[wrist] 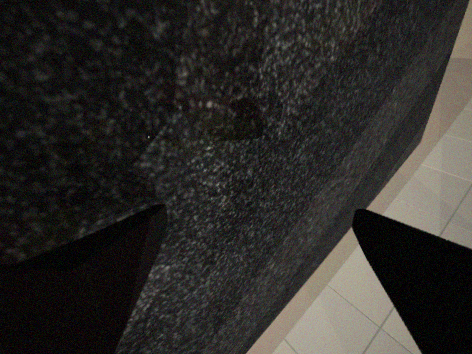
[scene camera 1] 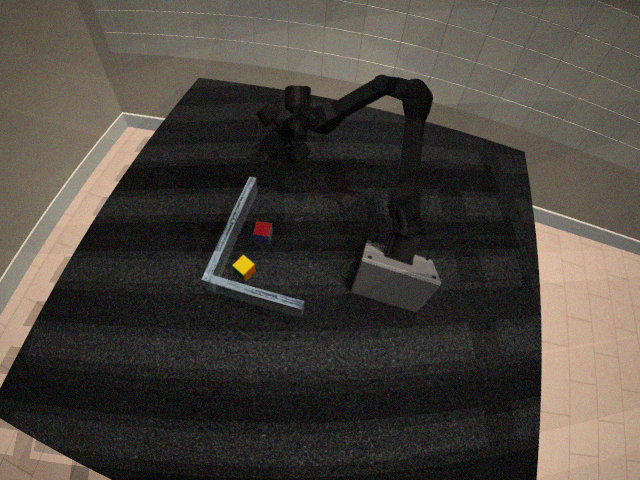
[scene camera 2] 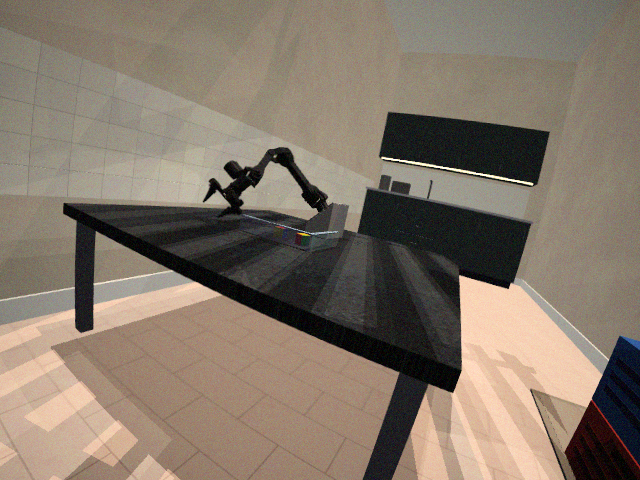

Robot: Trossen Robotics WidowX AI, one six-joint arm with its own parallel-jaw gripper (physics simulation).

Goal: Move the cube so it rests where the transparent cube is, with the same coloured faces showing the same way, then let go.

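Seen in the pictures: gripper, fingertip midpoint: (wrist: 260, 215) (scene camera 2: 210, 210); arm's base at its link origin: (scene camera 1: 398, 257) (scene camera 2: 326, 213).
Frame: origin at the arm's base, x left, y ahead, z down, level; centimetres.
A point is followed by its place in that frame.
Observation:
A solid cube (scene camera 1: 243, 267) (scene camera 2: 302, 238) with a yellow top sits inside the corner of a low wall; green and orange sides show in scene camera 1, red and green sides in scene camera 2. The duller, see-through-looking cube (scene camera 1: 262, 231) (scene camera 2: 280, 231) has a red top and a blue side in scene camera 1. It stands apart from the solid cube, nearer the long wall's far end. My gripper (scene camera 1: 277, 135) @[y 44.5, x -29.6, z 6.3 cm] (scene camera 2: 212, 207) @[y 44.5, x -29.6, z 6.3 cm] (wrist: 260, 215) @[y 44.5, x -29.6, z 6.3 cm] is open and empty, above the table beyond the far end of that wall, away from both cubes. Neither cube shows in the wrist view.
An L-shaped, glassy pale-blue wall (scene camera 1: 231, 230) @[y 39.8, x 5.7, z 4.7 cm] (scene camera 2: 324, 233) @[y 30.3, x 19.0, z 4.6 cm] borders the cubes on two sides. The grey arm base (scene camera 1: 395, 281) @[y -0.6, x 7.0, z -1.7 cm] (scene camera 2: 328, 219) @[y 7.8, x 6.5, z 1.6 cm] stands to their right in scene camera 1. The dark table's edge (wrist: 385, 185) @[y 76.9, x -56.8, z 10.5 cm] lies near the right finger in the wrist view.

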